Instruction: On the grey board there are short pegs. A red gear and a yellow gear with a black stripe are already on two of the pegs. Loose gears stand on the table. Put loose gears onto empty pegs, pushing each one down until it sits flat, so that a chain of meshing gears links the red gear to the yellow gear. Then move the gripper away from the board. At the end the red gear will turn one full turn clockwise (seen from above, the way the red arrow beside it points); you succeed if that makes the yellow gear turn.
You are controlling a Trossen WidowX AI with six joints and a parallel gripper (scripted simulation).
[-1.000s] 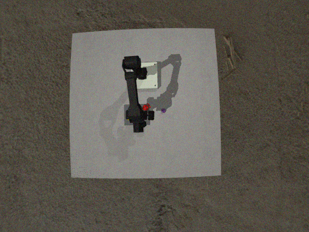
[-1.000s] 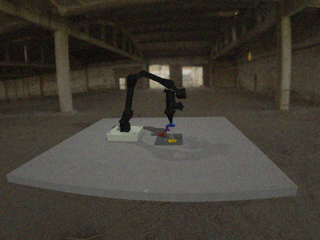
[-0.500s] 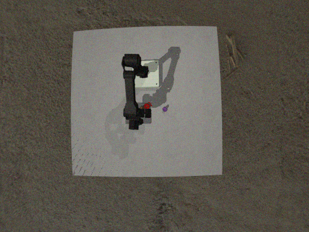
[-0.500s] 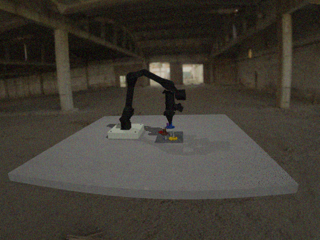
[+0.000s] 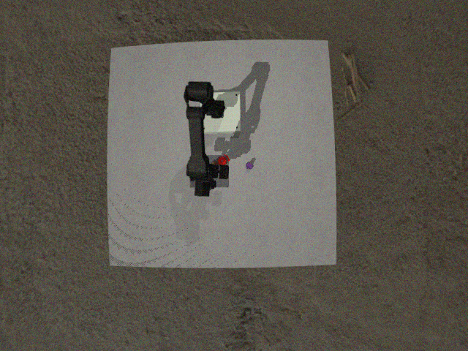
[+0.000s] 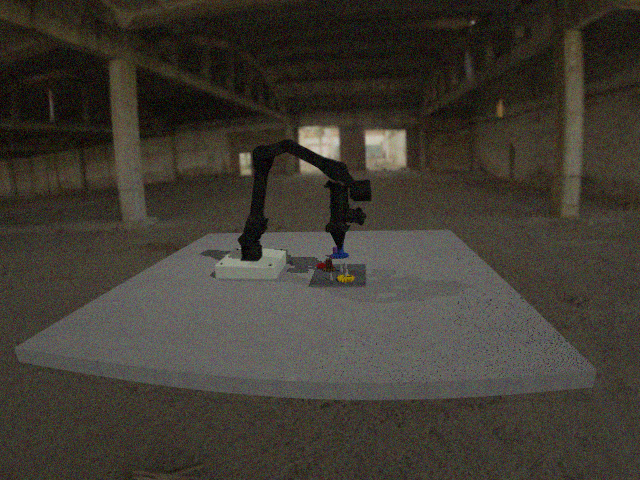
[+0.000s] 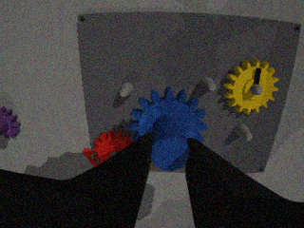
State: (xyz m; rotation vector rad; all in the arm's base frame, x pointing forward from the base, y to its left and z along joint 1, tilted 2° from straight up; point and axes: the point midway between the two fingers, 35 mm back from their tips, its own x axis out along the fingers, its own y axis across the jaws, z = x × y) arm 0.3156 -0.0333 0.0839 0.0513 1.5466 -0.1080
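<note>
My gripper tip is 4 cm past the brown gear, 1 cm to the right of it and 6 cm above it. Also, from my gripper tip: red gear (6 cm behind, 5 cm to the left, 7 cm below); then yellow gear (2 cm ahead, 8 cm to the right, 7 cm below); then blue gear (1 cm below).
</note>
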